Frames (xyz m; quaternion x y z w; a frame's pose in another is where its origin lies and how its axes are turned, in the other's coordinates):
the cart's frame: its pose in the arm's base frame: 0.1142 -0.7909 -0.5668 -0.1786 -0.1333 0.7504 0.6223
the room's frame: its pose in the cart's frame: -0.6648 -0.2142 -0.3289 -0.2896 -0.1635 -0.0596 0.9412
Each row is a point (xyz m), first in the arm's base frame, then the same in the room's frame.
Working: the arm's base frame: its pose in the room's frame: 1.6284 -0.2478 0.2811 0.2177 0.4552 -0.6598 0.5569

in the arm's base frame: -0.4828 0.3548 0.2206
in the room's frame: 2.1455 -0.1623 0.6458
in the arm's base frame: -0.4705 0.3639 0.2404
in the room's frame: 2.1548 -0.1853 0.6425
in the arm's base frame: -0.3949 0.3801 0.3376
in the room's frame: 2.1697 -0.3073 0.6243
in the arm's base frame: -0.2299 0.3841 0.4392
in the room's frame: 2.1488 -0.4813 0.5417
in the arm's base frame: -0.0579 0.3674 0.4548
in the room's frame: 2.0876 -0.5874 0.4188
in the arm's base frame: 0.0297 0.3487 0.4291
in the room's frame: 2.0395 -0.6134 0.3433
